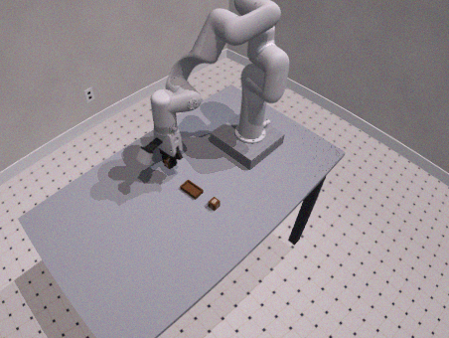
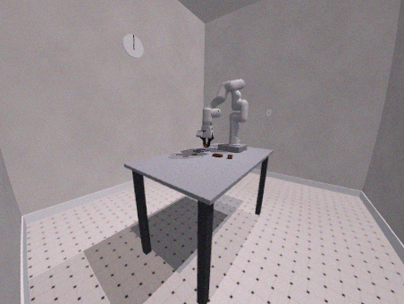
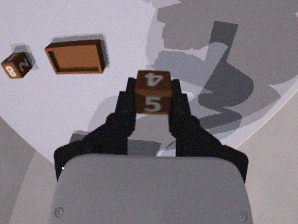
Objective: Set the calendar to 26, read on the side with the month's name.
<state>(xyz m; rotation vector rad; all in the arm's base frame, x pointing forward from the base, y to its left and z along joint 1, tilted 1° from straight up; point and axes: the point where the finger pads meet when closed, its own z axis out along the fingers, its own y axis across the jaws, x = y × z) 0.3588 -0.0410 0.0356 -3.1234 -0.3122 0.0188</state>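
Now: the brown wooden tray 10 cm to the left of my hand, 8 cm below it and 2 cm behind it. Round my hand: brown cube: 21 cm to the left, 8 cm below, 4 cm behind.
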